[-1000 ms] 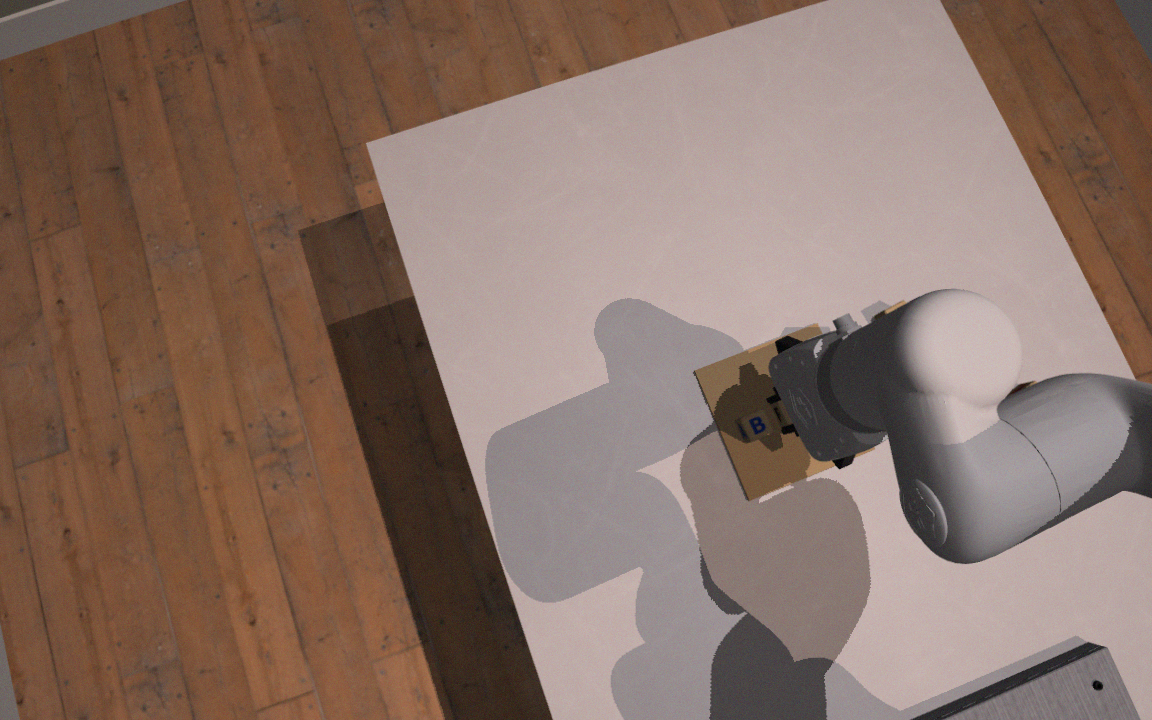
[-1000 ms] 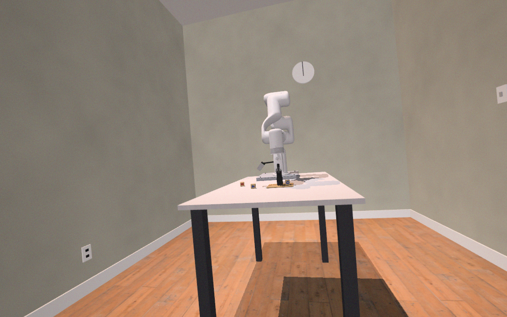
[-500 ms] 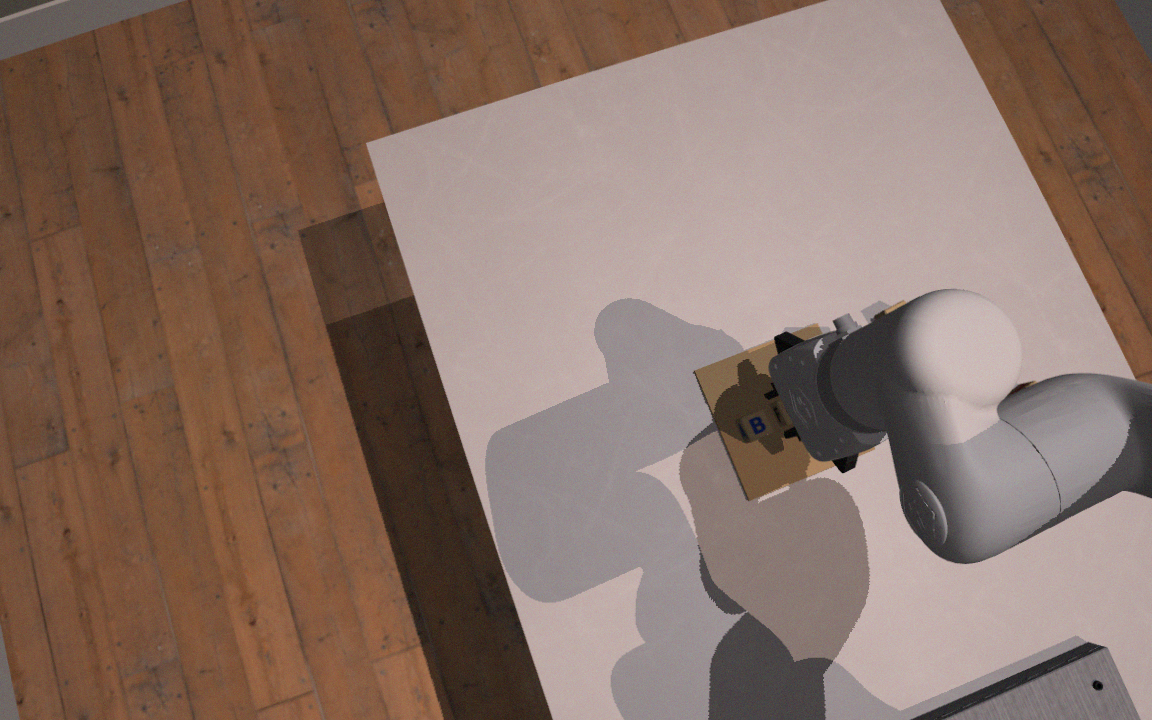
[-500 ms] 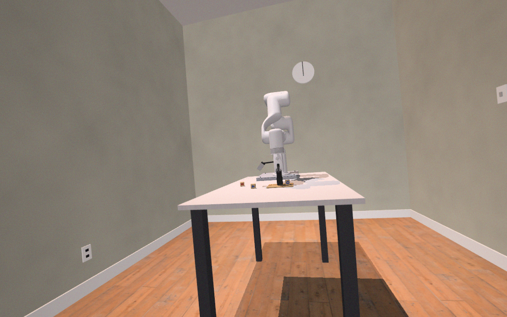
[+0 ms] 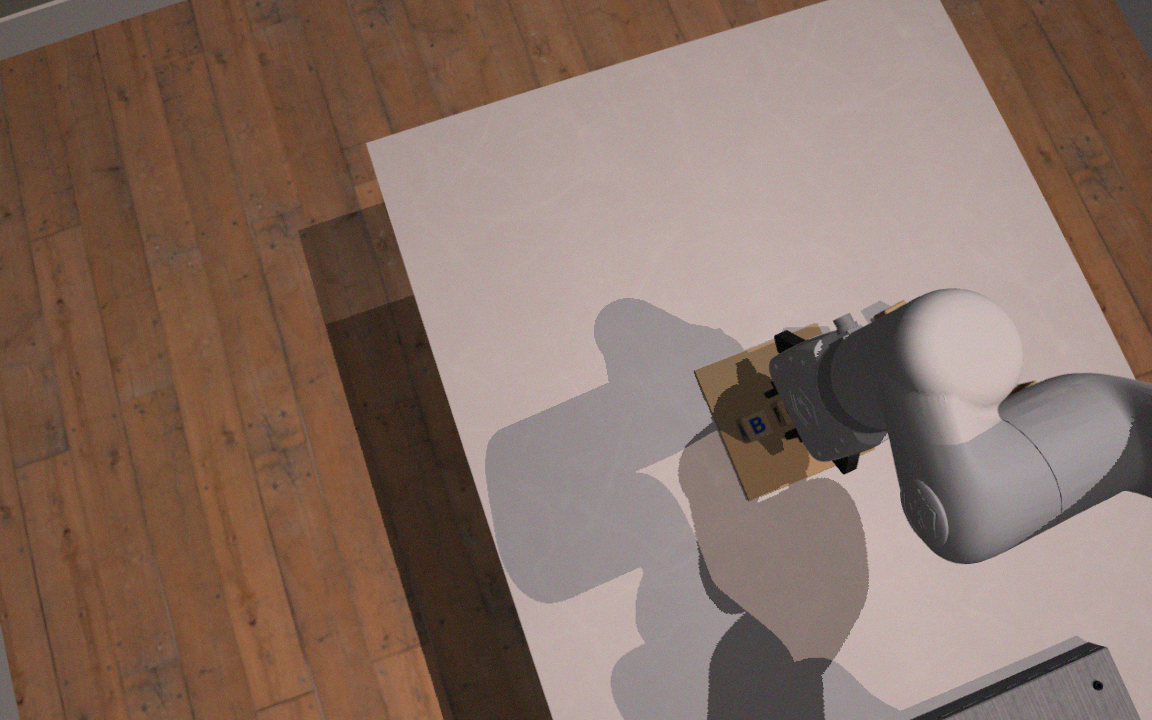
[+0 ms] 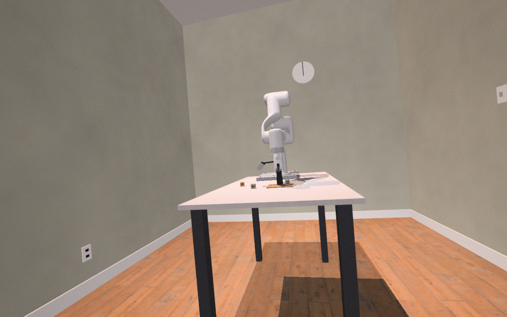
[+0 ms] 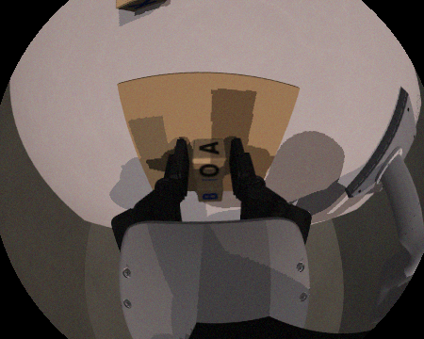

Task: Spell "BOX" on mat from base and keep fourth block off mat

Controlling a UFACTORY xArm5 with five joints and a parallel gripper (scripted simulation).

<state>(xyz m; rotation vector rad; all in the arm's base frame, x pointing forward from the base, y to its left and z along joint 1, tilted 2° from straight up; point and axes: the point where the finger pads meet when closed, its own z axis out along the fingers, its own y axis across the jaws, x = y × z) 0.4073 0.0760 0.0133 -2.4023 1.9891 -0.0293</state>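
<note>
Now: hand 30 mm above the tan mat.
</note>
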